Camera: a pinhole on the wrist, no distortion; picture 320 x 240 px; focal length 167.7 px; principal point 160.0 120.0 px. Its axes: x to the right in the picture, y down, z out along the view. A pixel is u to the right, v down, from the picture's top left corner.
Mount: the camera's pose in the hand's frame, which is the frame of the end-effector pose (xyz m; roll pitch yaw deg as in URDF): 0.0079 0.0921 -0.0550 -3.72 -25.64 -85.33
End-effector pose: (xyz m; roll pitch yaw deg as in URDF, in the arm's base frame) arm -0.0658 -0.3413 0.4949 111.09 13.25 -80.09
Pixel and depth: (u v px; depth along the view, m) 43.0 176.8 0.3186
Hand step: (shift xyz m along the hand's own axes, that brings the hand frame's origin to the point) 0.1086 0.4364 0.1291
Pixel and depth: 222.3 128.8 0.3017
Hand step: 0.0408 0.1237 0.2640
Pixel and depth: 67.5 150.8 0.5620
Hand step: 0.1046 0.6210 0.3104
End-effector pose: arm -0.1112 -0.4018 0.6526 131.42 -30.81 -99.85
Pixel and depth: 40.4 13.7 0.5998
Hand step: -0.3848 0.7175 0.3217
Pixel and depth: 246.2 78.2 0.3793
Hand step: -0.0608 0.0771 0.3761
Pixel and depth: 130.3 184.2 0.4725
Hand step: 0.1960 0.3828 0.3233
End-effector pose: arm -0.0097 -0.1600 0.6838 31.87 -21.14 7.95
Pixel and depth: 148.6 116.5 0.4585
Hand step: 0.0096 0.3193 0.3446
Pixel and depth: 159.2 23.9 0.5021
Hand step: -0.2643 0.2977 0.4125
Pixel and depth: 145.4 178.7 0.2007
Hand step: 0.0826 0.1990 0.1139
